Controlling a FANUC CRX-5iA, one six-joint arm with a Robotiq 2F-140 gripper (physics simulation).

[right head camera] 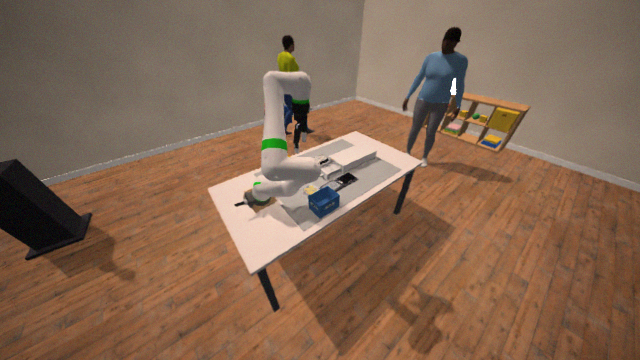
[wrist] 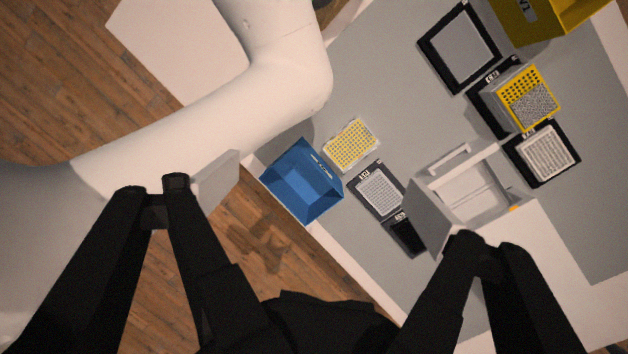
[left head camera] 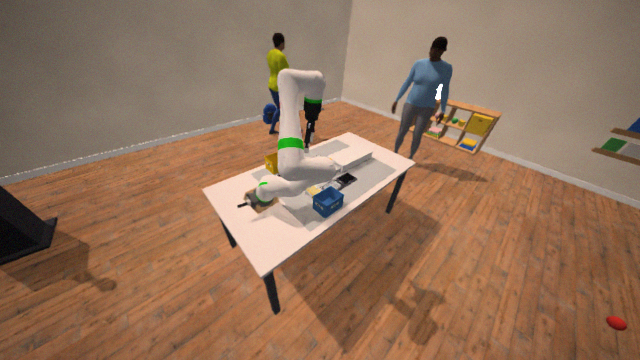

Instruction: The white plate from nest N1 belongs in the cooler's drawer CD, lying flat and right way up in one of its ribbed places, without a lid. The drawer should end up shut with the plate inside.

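Where they show: gripper, fingertip midpoint: (right head camera: pixel 300 147) (wrist: pixel 323 179) (left head camera: pixel 308 146); arm's base at its link origin: (right head camera: pixel 260 196) (left head camera: pixel 263 196).
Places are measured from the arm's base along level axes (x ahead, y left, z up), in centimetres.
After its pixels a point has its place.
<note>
My gripper (left head camera: pixel 308 140) {x 27.1, y -16.2, z 38.6 cm} (right head camera: pixel 300 144) {x 27.1, y -16.2, z 38.6 cm} (wrist: pixel 323 179) {x 27.1, y -16.2, z 38.6 cm} is open and empty, high above the table. In the wrist view a white plate (wrist: pixel 546 153) {x 67.1, y 23.7, z -4.8 cm} lies flat in a black nest whose small label looks like N1. Another pale plate (wrist: pixel 380 192) {x 52.2, y -15.6, z -5.6 cm} lies in a dark nest on the near side, its label hard to read. The cooler (left head camera: pixel 356 159) {x 92.0, y -4.8, z 0.5 cm} (right head camera: pixel 359 154) {x 97.7, y 0.0, z 1.0 cm} (wrist: pixel 522 245) {x 83.7, y 6.5, z 1.0 cm} is a long white box. Its drawer (right head camera: pixel 330 168) {x 67.2, y 4.7, z -5.4 cm} (wrist: pixel 465 164) {x 55.4, y 5.4, z -0.3 cm} stands pulled out, with a handle in front; its bright inside shows no plate. The arm hides part of the nests in the head views.
A blue bin (left head camera: pixel 327 202) {x 38.2, y -26.3, z -7.0 cm} (right head camera: pixel 324 202) {x 38.2, y -26.2, z -7.0 cm} (wrist: pixel 300 185) {x 37.0, y -33.5, z -6.9 cm} stands at the near table edge, beside a yellow tip rack (wrist: pixel 350 145) {x 34.6, y -14.4, z -0.4 cm}. A yellow-topped box (wrist: pixel 530 97) {x 49.1, y 22.6, z 0.3 cm}, an empty-looking black-framed nest (wrist: pixel 462 52) {x 33.2, y 18.2, z -5.4 cm} and a yellow bin (left head camera: pixel 271 162) {x 23.0, y 29.7, z 4.1 cm} (wrist: pixel 530 20) {x 35.3, y 28.4, z -0.4 cm} stand on the far side.
</note>
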